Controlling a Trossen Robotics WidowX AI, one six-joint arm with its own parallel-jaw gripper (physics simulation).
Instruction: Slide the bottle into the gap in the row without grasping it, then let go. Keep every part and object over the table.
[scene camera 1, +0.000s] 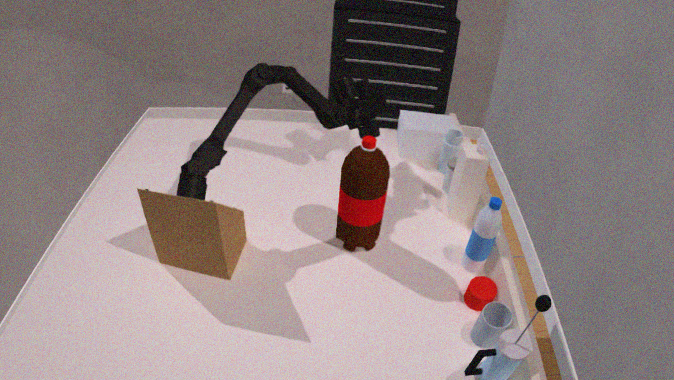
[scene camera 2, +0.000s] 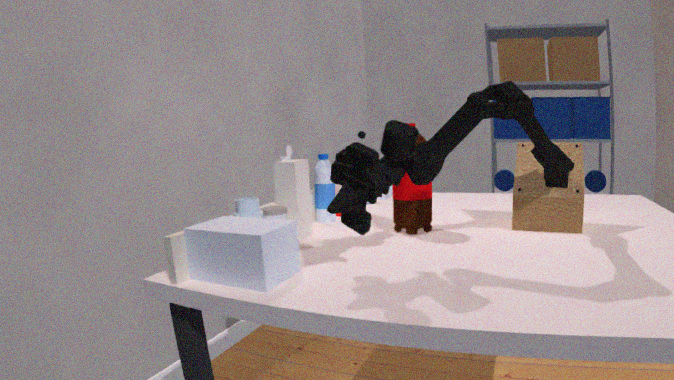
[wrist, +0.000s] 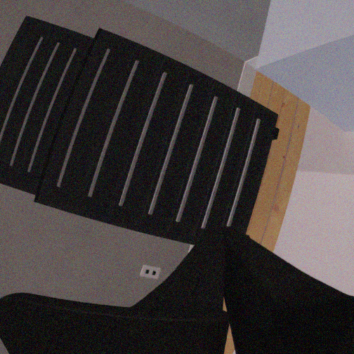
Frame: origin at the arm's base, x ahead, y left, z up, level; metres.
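Where they show: gripper, fingertip midpoint: (scene camera 2: 329, 210); arm's base at its link origin: (scene camera 1: 189, 200) (scene camera 2: 557, 178).
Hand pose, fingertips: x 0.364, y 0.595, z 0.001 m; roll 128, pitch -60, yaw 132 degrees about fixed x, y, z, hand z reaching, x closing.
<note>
Things, the pixels of their centre, and the offset from my fingertips.
- big dark cola bottle at the middle of its body: (scene camera 1: 362, 193) (scene camera 2: 412, 177) 0.033 m ahead, 0.468 m right, 0.005 m up
- tall white carton at the middle of its body: (scene camera 2: 292, 191) (scene camera 1: 468, 176) 0.312 m ahead, 0.288 m right, 0.018 m down
- small blue-labelled bottle at the middle of its body: (scene camera 1: 483, 234) (scene camera 2: 324, 187) 0.346 m ahead, 0.498 m right, 0.037 m down
- low red tub at the middle of its body: (scene camera 1: 480, 293) 0.359 m ahead, 0.616 m right, 0.123 m down
- white block at the middle of its body: (scene camera 2: 242, 250) (scene camera 1: 427, 135) 0.201 m ahead, 0.029 m left, 0.091 m down
- tall glass at the middle of its body: (scene camera 2: 249, 228) (scene camera 1: 451, 151) 0.281 m ahead, 0.078 m right, 0.074 m down
- glass press at the middle of its body: (scene camera 1: 509, 343) 0.374 m ahead, 0.838 m right, 0.004 m down
A big dark cola bottle (scene camera 1: 362, 207) (scene camera 2: 412, 212) with a red label and red cap stands upright on the white table, apart from the row. The row by the rail holds a tall white carton (scene camera 1: 468, 185) (scene camera 2: 293, 195), a small blue-labelled bottle (scene camera 1: 482, 240) (scene camera 2: 325, 195), a low red tub (scene camera 1: 481, 293) and a glass (scene camera 1: 492, 325). A stretch of table shows between carton and small bottle. My gripper (scene camera 1: 369, 132) (scene camera 2: 361, 225) (wrist: 219, 237) is shut and empty, raised above the table on the cabinet side of the cola bottle. The cola bottle does not show in the wrist view.
A white block (scene camera 1: 425, 137) (scene camera 2: 225, 255) and a tall glass (scene camera 1: 451, 147) stand at the row's far end in scene view 1. A glass press (scene camera 1: 502, 357) stands at its near end. A brown wooden block (scene camera 1: 190, 237) (scene camera 2: 547, 210) stands by the arm base. A black cabinet (wrist: 155, 135) stands beyond the table.
</note>
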